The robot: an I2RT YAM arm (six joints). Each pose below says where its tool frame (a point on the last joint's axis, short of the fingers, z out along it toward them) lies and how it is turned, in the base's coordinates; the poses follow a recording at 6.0 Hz.
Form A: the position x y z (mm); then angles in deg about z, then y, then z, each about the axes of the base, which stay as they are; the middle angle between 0 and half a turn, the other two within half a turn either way.
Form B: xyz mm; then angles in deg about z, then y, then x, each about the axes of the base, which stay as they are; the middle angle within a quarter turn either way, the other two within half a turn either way. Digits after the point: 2 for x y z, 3 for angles.
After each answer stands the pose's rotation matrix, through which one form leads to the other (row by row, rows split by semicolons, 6 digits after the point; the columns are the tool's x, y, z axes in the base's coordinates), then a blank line. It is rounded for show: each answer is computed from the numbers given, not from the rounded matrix.
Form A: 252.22 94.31 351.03 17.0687 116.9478 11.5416
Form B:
252.22 94.31 351.03 172.812 60.856 -158.517
-0.483185 -0.060940 0.873395; 0.200905 0.963238 0.178355; -0.852156 0.261648 -0.453179

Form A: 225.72 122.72 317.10 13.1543 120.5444 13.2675
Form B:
225.72 122.72 317.10 168.265 56.956 -158.748
-0.533890 -0.110908 0.838249; 0.107928 0.974313 0.197652; -0.838637 0.195995 -0.508206

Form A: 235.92 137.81 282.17 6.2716 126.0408 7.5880
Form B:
235.92 137.81 282.17 173.514 53.275 -169.714
-0.594144 -0.067548 0.801518; 0.031058 0.993798 0.106774; -0.803759 0.088333 -0.588361

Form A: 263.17 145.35 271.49 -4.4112 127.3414 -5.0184
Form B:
263.17 145.35 271.49 -176.174 52.372 173.459
-0.609176 0.040742 0.791988; -0.023717 0.997297 -0.069546; -0.792680 -0.061149 -0.606563

